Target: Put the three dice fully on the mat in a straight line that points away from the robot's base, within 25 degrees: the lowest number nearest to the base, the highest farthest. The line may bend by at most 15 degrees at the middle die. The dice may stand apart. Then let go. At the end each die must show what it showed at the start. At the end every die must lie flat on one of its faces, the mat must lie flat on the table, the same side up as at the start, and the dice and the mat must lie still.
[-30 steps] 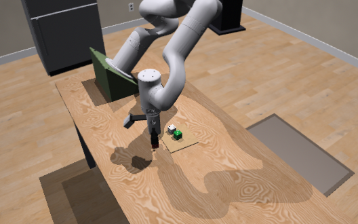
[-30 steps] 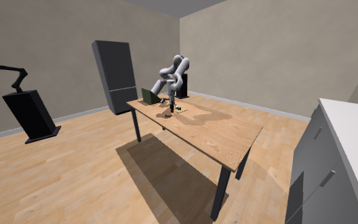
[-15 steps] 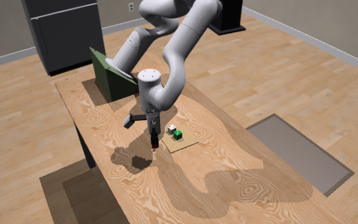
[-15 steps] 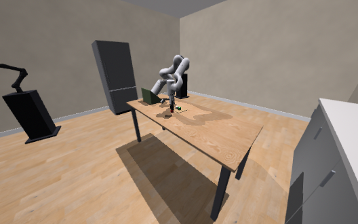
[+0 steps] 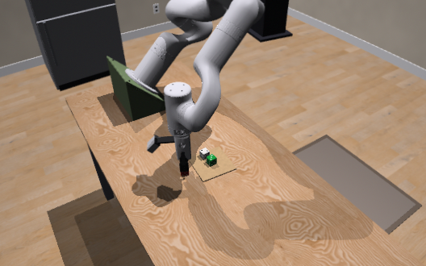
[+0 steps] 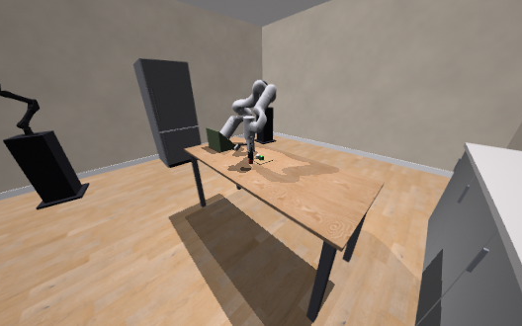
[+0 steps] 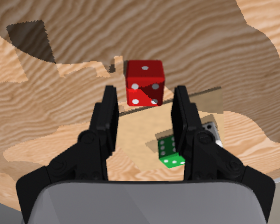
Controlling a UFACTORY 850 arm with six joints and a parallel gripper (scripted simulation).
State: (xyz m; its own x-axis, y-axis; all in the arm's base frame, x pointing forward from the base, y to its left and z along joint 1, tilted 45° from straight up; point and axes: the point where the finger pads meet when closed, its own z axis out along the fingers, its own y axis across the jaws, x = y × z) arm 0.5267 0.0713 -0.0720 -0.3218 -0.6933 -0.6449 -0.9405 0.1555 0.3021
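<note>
Right now my hand is 40 mm above the red die. The rest, counted from my hand: green die: 110 mm to the left, 40 mm below; then tan mat: 110 mm to the left, 50 mm below; then white die: 50 mm behind, 100 mm to the left, 40 mm below.
</note>
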